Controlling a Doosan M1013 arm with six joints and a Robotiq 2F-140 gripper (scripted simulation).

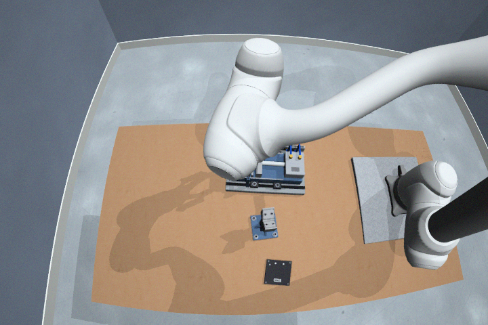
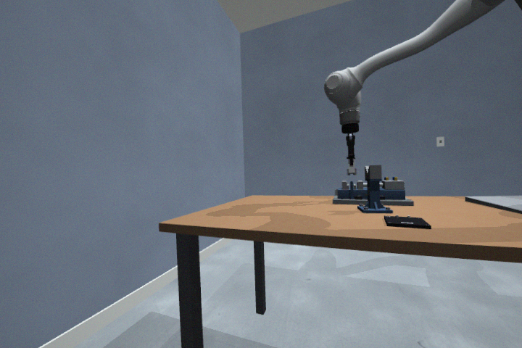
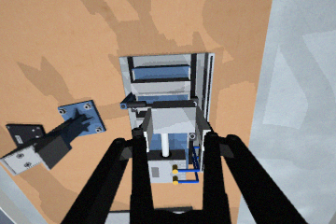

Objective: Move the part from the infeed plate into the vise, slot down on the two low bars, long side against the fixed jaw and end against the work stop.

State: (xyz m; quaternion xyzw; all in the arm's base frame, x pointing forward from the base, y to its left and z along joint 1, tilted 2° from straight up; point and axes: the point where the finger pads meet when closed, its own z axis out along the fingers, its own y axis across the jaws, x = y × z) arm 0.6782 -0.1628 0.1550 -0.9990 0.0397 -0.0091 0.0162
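Right now the fixed jaw is 3 cm ahead of my hand, 2 cm to the left of it and 9 cm below it. Round my hand: cylinder rod (8 cm behind, 3 cm to the left, 9 cm below); part (3 cm below); work stop (1 cm ahead, 7 cm to the left, 8 cm below).
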